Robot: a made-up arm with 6 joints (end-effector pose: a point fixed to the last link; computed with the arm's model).
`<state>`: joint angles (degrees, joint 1 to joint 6).
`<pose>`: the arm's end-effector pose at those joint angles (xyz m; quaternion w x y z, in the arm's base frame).
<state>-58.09 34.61 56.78 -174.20 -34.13 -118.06</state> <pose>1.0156 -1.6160 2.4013 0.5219 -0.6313 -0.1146 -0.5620</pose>
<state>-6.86 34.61 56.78 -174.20 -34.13 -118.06</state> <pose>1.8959 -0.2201 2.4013 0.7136 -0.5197 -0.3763 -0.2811</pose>
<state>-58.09 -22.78 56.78 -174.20 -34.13 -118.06</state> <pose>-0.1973 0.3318 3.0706 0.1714 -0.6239 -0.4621 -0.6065</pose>
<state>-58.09 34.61 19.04 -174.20 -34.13 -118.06</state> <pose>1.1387 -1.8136 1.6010 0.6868 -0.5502 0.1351 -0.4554</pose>
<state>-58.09 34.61 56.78 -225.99 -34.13 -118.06</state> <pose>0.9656 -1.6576 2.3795 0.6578 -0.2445 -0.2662 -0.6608</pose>
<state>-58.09 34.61 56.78 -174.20 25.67 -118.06</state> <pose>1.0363 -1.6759 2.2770 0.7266 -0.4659 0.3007 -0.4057</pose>
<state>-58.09 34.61 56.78 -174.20 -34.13 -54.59</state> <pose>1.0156 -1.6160 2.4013 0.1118 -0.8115 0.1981 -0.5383</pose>
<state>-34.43 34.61 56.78 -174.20 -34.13 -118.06</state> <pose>1.5787 -1.0726 2.4013 0.6261 -0.5944 -0.2416 -0.4431</pose>
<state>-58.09 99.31 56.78 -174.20 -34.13 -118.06</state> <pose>1.3250 -2.1129 -0.1972 0.7601 -0.4552 0.3061 -0.3483</pose>
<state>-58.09 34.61 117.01 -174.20 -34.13 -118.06</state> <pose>0.3951 -0.6195 2.9435 0.1522 -0.6194 -0.4769 -0.6048</pose>
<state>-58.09 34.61 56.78 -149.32 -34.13 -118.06</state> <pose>1.0450 -1.6024 2.3915 0.4168 -0.7760 -0.0315 -0.4723</pose>
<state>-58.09 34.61 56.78 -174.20 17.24 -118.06</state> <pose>1.0379 -1.6747 2.2975 0.7087 -0.4982 0.2446 -0.4356</pose>
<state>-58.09 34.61 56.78 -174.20 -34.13 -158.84</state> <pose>1.0156 -1.6160 2.4013 0.7092 -0.4099 -0.3033 -0.4869</pose>
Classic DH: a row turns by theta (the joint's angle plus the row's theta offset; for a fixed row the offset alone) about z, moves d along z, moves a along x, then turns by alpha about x. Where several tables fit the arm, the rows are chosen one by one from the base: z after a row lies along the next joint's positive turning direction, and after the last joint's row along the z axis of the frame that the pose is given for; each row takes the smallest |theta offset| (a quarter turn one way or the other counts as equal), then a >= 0, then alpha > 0; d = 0 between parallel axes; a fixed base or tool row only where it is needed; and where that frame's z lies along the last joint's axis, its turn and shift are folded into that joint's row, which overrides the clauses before.
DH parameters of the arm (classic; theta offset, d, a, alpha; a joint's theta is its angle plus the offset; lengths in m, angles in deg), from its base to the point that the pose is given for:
joint 1: 0 0.64 0.15 -90
joint 2: -90 0 1.24 180
joint 3: 0 0 0.21 -90
joint 4: 0 -1.14 0 90
joint 5: 0 0 0 -90
joint 6: 90 -0.14 0 90
tool (fixed): -90 0 0 0

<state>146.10 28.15 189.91 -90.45 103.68 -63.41</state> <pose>0.3926 -0.1000 1.8813 0.7542 -0.3286 -0.1893 0.5361</pose>
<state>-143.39 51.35 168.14 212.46 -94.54 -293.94</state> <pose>-0.2098 -0.2492 2.2745 0.7358 -0.6366 0.1758 0.1501</pose>
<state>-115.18 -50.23 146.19 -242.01 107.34 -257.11</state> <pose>0.8790 1.5923 0.9815 0.8844 -0.2555 -0.1924 -0.3398</pose>
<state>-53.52 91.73 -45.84 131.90 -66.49 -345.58</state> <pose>0.3431 -0.6247 -0.4225 0.1011 -0.5007 0.6207 0.5948</pose>
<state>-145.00 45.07 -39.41 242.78 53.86 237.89</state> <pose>-1.1251 -0.6650 0.3141 0.4898 0.4260 0.7493 0.1308</pose>
